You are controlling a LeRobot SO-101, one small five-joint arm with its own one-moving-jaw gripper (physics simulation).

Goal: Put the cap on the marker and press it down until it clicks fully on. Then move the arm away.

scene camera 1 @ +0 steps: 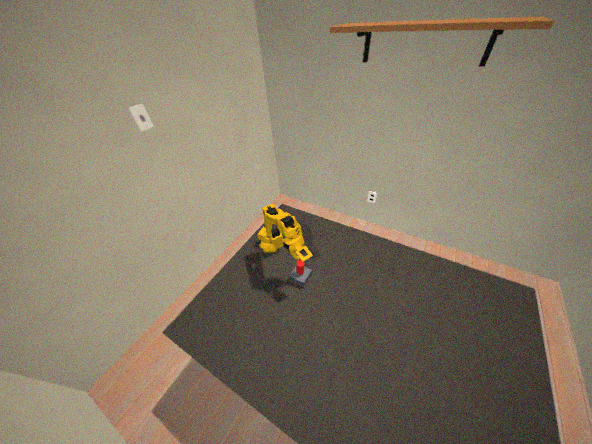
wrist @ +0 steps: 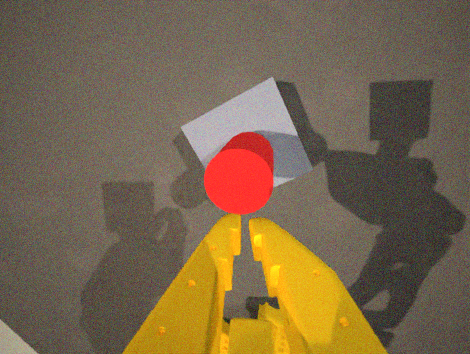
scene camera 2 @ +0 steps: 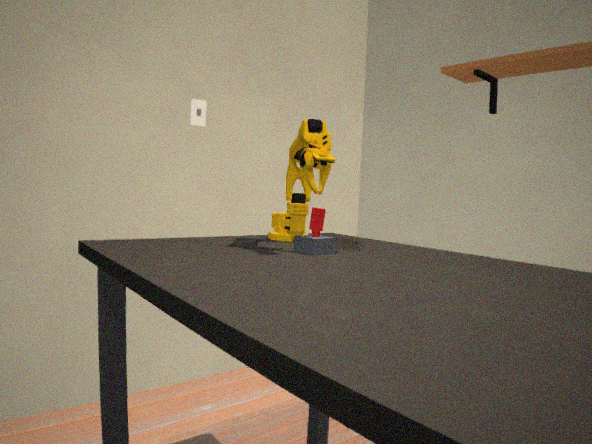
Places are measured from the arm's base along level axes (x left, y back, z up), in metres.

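Where they show: hand, its tool point: (scene camera 1: 299, 258) (wrist: 240, 228) (scene camera 2: 318, 192); arm's base, origin of its link: (scene camera 1: 275, 245) (wrist: 249, 326) (scene camera 2: 293, 240).
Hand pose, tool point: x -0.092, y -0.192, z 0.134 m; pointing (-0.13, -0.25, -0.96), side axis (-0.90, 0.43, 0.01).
Things, the pixels of their top centre, and the offset from my tool point. Level surfaces: height alone.
- red cap, centre of its top: (wrist: 243, 185) (scene camera 2: 317, 207) (scene camera 1: 300, 263) dx +0.000, dy +0.000, dz -0.034 m
- marker, centre of its top: (scene camera 2: 317, 209) dx -0.001, dy +0.001, dz -0.038 m
- grey-blue block, centre of its top: (wrist: 247, 148) (scene camera 2: 315, 236) (scene camera 1: 300, 272) dx -0.001, dy +0.001, dz -0.098 m
- dark table, height of its surface: dz -0.134 m
A red cap (scene camera 1: 300, 267) (scene camera 2: 317, 219) (wrist: 239, 181) sits on the marker (scene camera 2: 316, 234), whose narrower red part shows below it in scene camera 2. There the cap leans slightly to the right. The marker stands in a grey-blue block (scene camera 1: 305, 276) (scene camera 2: 315, 245) (wrist: 240, 112). How firmly the cap is seated cannot be told. My gripper (scene camera 2: 319, 192) (wrist: 245, 218) is shut and empty. Its tips are above the cap in scene camera 2, apart from it, and just below the cap's round top in the wrist view.
The block rests on a dark table (scene camera 1: 400, 325) (scene camera 2: 400, 310), near the yellow arm's base (scene camera 1: 270, 244) (scene camera 2: 287, 227). Shadows of the arm fall beside the block. A wooden shelf (scene camera 1: 440, 25) (scene camera 2: 525, 65) hangs on the wall, far above the table.
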